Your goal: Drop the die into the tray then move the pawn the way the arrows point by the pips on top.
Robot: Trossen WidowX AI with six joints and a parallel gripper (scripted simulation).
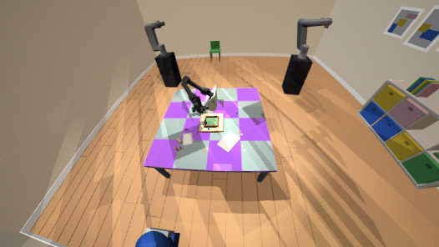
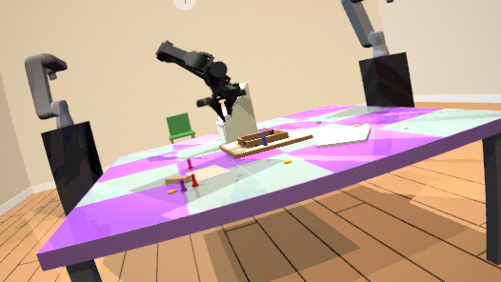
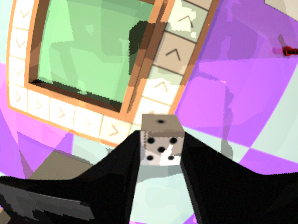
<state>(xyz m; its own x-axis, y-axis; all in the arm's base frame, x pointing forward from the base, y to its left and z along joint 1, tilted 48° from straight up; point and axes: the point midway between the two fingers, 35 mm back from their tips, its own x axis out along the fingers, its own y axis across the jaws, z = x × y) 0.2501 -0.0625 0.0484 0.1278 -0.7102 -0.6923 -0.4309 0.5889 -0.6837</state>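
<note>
My gripper tip is now 14 cm short of the blue pawn, 10 cm to the right of it and 9 cm above it. Also, from my gripper tip: small tan card 33 cm ahead, 19 cm to the right, 11 cm below; pale die right at my gripper tip; flat white sheet 26 cm ahead, 35 cm to the left, 11 cm below.
</note>
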